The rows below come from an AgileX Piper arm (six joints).
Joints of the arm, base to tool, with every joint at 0 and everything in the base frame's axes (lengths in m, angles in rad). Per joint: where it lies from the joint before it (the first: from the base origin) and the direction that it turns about. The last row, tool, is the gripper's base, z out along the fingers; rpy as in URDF.
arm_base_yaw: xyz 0 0 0.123 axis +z
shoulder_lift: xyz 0 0 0 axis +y
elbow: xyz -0.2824 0 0.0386 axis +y
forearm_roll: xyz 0.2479 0 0.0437 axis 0.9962 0 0.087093
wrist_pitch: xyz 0 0 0 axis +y
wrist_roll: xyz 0.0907 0 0.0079 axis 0.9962 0 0.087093
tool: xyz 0 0 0 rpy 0 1.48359 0
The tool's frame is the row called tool.
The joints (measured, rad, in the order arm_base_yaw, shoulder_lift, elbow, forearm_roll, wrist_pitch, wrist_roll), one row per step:
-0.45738 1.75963 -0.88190 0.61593 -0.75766 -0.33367
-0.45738 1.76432 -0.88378 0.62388 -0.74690 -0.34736
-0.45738 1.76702 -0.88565 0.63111 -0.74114 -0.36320
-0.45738 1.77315 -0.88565 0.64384 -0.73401 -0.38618
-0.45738 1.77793 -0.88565 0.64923 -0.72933 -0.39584
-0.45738 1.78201 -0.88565 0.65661 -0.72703 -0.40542
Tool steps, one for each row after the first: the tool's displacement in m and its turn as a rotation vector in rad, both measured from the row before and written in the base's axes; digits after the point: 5 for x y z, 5 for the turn. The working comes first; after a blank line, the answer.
Tool pose at each row, in the base's axes (x y z in m, rotation vector in rad; the steps are taken from these numbers as rounded here):
0.31220 -0.19393 0.21924 0.79527 1.53304 -0.58151
0.31277 -0.19420 0.21695 0.79594 1.55025 -0.58503
0.31308 -0.19451 0.21582 0.79315 1.56212 -0.59267
0.31316 -0.19492 0.21266 0.79206 1.58265 -0.60451
0.31340 -0.19512 0.21039 0.79208 1.59506 -0.60858
0.31343 -0.19542 0.20852 0.79399 1.60409 -0.61371

0.00057 -0.00027 -0.00229 0.00535 0.01632 0.00050
0.00031 -0.00031 -0.00113 -0.00097 0.01362 -0.00056
0.00008 -0.00041 -0.00316 0.00136 0.02279 -0.00265
0.00024 -0.00020 -0.00227 0.00286 0.01242 -0.00033
0.00003 -0.00030 -0.00187 0.00208 0.00987 -0.00270

